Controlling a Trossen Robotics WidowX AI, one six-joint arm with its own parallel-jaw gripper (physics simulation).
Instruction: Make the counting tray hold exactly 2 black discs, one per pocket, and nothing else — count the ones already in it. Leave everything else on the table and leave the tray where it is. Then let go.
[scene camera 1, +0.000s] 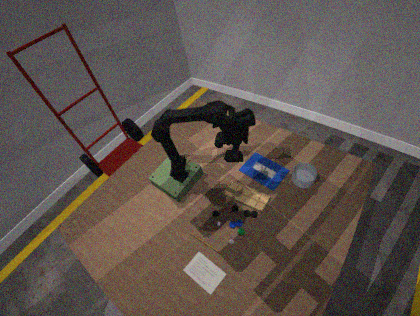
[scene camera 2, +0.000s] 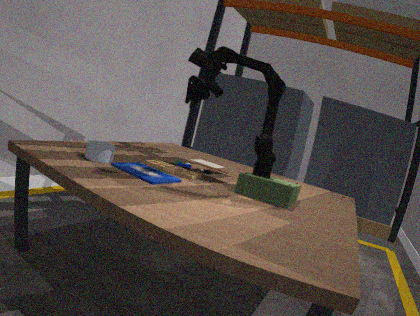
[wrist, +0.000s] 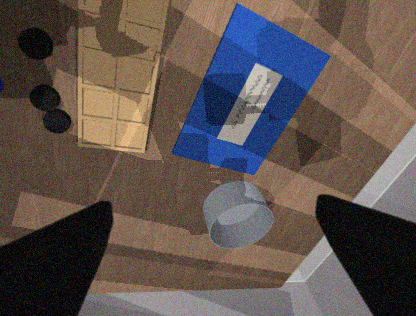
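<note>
The tan counting tray (scene camera 1: 258, 200) (wrist: 99, 132) lies flat on the table. The pockets at its near end in the wrist view hold no disc; its other end is shadowed and cut off there. Four black discs lie outside it: one (scene camera 1: 216, 213) alone, one (scene camera 1: 235, 208) (wrist: 35, 43) near the tray's long side, and two close together, one (scene camera 1: 247, 214) (wrist: 45, 97) beside the other (scene camera 1: 254, 214) (wrist: 57, 121). My gripper (scene camera 1: 227, 148) (scene camera 2: 205, 90) (wrist: 216, 207) is open and empty, high above the table, off to one side of the tray.
A blue panel (scene camera 1: 249, 173) (scene camera 2: 127, 169) (wrist: 300, 70) with a white label and a grey round container (scene camera 1: 304, 176) (scene camera 2: 100, 151) (wrist: 238, 215) stand beyond the tray. Two blue discs, a green disc (scene camera 1: 241, 232), white pieces, a thin stick and a paper sheet (scene camera 1: 204, 272) lie on the other side.
</note>
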